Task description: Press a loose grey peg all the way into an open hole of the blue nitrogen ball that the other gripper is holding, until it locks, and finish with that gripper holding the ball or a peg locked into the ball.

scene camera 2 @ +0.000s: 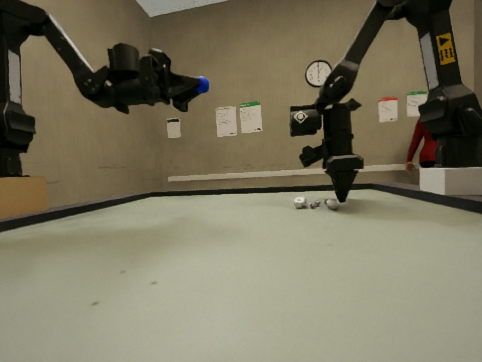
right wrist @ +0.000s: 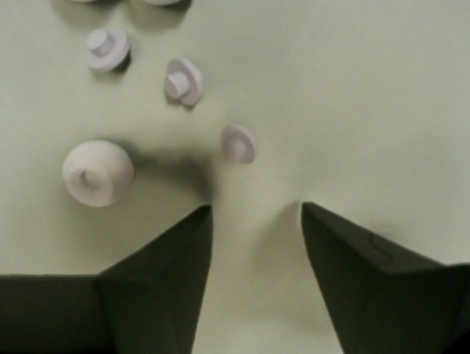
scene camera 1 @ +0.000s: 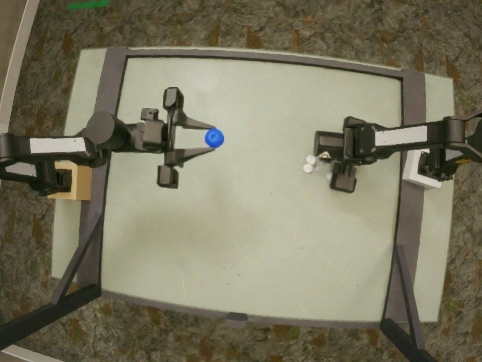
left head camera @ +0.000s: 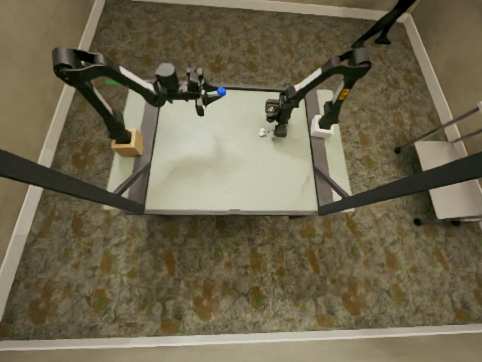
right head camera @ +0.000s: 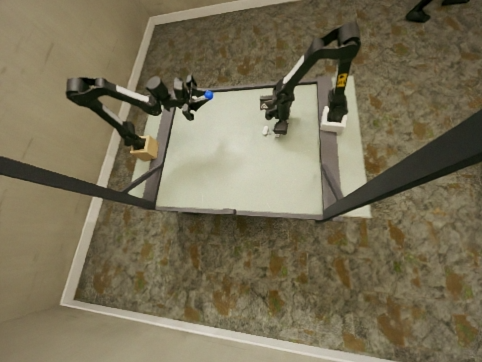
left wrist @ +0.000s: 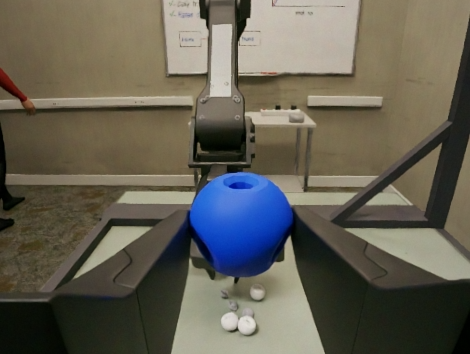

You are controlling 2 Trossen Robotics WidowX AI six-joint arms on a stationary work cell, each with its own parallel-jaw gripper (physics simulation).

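Frame: origin at the left arm's base, x right, y ahead, z up, level; millimetres.
Seen in the pictures: left gripper, between the fingertips: (scene camera 2: 202,84) (scene camera 1: 215,138) (left head camera: 222,92) (right head camera: 209,95) (left wrist: 240,219); right gripper, between the fingertips: (scene camera 2: 340,200) (right wrist: 256,214) (left wrist: 224,280); left arm's base, origin of its link: (scene camera 1: 62,180) (left head camera: 123,137) (right head camera: 140,144); right arm's base, origin of its link: (scene camera 2: 460,167) (scene camera 1: 429,165) (left head camera: 324,124) (right head camera: 334,116).
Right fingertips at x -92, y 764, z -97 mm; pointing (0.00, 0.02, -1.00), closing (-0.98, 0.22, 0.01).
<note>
Pixels of each thing's top centre, then the offset from my right fingertips to it.
- blue nitrogen ball, centre of its top: (left wrist: 241,182) (scene camera 1: 213,136) (scene camera 2: 201,78) (left head camera: 221,89) (right head camera: 207,92) dx +12, dy -306, dz +303 mm
- nearest peg, centre of its top: (right wrist: 239,149) dx -1, dy -29, dz +5 mm
- second peg, centre of its top: (right wrist: 180,83) dx +12, dy -55, dz +5 mm
- third peg, centre of its top: (right wrist: 98,49) (left wrist: 247,310) dx +33, dy -72, dz +5 mm
- white ball, centre of its top: (right wrist: 88,183) (left wrist: 257,287) (scene camera 2: 332,199) dx +51, dy -34, dz +13 mm
My left gripper (scene camera 1: 214,138) (left wrist: 240,219) is shut on the blue nitrogen ball (left head camera: 221,92) (right head camera: 209,94) (scene camera 2: 202,84), holding it high above the table. An open hole faces up in the left wrist view, and parts of others show lower on the ball. My right gripper (right wrist: 256,214) (scene camera 2: 342,200) points down just above the table, part open, with nothing between its fingers. Three grey pegs lie loose on the table: the nearest peg (right wrist: 239,144) is just beyond the fingertips, a second peg (right wrist: 183,82) and a third peg (right wrist: 108,49) lie farther up and left in the right wrist view.
A white ball (right wrist: 98,173) (left wrist: 257,292) lies left of the right fingertips in the right wrist view. Two more white balls, one (left wrist: 229,321) beside the other (left wrist: 247,325), lie near the pegs. A dark raised frame (scene camera 1: 265,59) edges the table.
</note>
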